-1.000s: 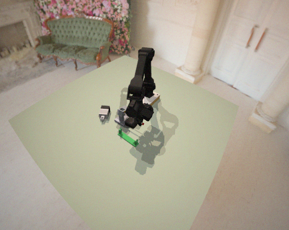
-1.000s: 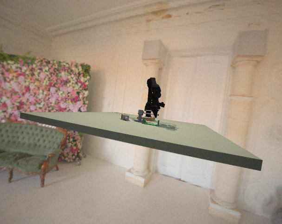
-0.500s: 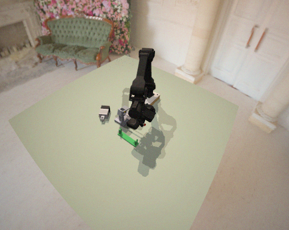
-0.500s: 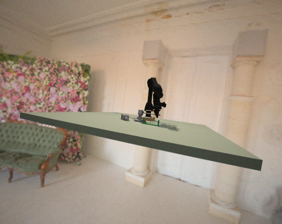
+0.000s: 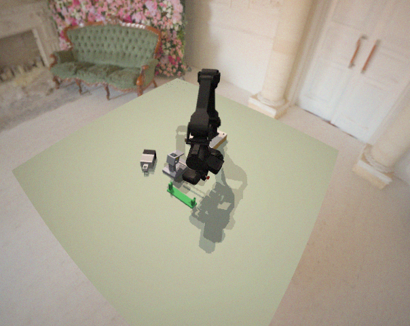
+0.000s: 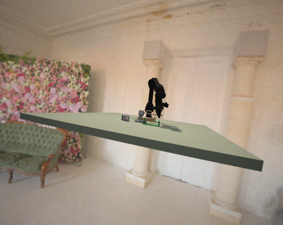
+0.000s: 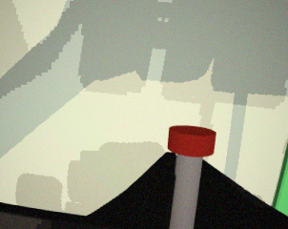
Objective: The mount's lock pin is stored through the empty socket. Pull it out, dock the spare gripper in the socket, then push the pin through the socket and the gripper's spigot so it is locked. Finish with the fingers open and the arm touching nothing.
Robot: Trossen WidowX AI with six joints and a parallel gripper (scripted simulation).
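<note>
My gripper tip is now 10 cm short of the green rack, 4 cm above it and 3 cm to the left of it. From my gripper tip the other things lie so: grey mount: 16 cm to the right, 1 cm below, 1 cm ahead; then spare gripper: 28 cm to the right, 8 cm ahead, 4 cm below.
</note>
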